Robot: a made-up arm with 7 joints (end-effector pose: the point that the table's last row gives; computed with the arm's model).
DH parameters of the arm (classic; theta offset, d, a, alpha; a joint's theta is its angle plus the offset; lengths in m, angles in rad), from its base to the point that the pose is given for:
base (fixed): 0 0 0 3.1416
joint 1: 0 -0.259 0 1.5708
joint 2: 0 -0.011 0 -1.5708
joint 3: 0 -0.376 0 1.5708
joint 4: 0 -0.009 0 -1.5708
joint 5: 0 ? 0 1.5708
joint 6: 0 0 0 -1.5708
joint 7: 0 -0.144 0 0
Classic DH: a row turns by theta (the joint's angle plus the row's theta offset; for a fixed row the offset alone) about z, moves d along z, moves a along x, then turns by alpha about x.
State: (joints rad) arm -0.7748 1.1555 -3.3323 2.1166 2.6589 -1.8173 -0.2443
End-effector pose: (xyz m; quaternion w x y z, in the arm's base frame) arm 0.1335 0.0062 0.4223 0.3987 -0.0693 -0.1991 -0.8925
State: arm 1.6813 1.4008 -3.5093 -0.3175 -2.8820 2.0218 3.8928
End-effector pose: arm -0.0292 -0.5399 0.1739 0.8819 0.2816 0.0660 -0.3723
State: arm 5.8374 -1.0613 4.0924 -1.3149 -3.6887 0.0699 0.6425
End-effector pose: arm -0.1283 -0.4125 0.6932 0.3605 -0.8994 -0.0007 0.2471
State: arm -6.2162 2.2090 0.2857 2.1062 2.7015 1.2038 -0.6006
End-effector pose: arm 0.0757 -0.1714 -0.1694 0.8984 -0.2890 -0.1216 -0.3074
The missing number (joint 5, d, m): -0.253
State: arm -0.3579 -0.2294 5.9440 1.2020 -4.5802 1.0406 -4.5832
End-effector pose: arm 0.2009 0.0362 0.8283 0.4902 -0.0685 -0.8451 -0.2019
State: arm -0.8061 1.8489 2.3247 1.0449 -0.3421 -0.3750 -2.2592
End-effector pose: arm 0.6099 0.3201 0.3132 0.0558 0.7658 0.2435 -0.5925
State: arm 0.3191 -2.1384 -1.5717 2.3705 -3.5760 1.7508 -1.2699
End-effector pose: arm -0.2020 0.3191 0.1540 0.0613 0.4901 -0.4822 0.7236
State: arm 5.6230 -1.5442 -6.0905 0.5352 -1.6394 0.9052 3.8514
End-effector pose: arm -0.5645 -0.3637 0.4614 0.3924 -0.3954 0.7469 -0.3630
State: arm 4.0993 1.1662 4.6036 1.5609 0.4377 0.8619 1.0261
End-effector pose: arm -0.4309 0.0204 0.3535 0.6539 -0.2638 0.4268 0.5663
